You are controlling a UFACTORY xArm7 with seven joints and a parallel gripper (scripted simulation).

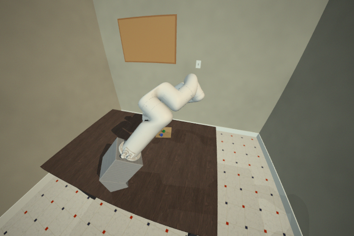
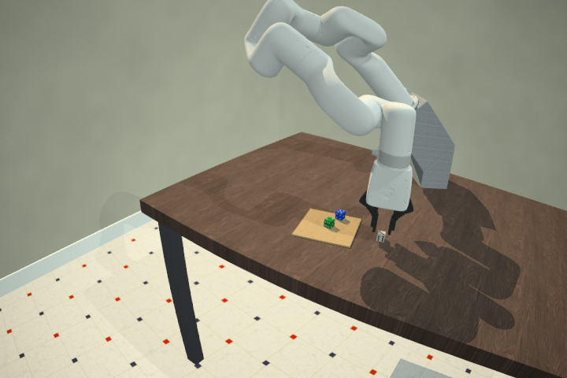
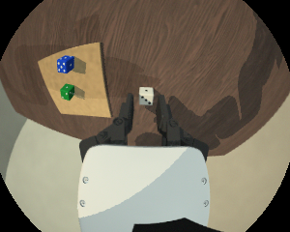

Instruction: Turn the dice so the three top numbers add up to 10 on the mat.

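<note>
Now: the white die 4 cm below my hand. Round my hand: green die: 13 cm to the right, 3 cm below; tan mat: 13 cm to the right, 4 cm below; blue die: 12 cm to the right, 5 cm behind, 3 cm below.
</note>
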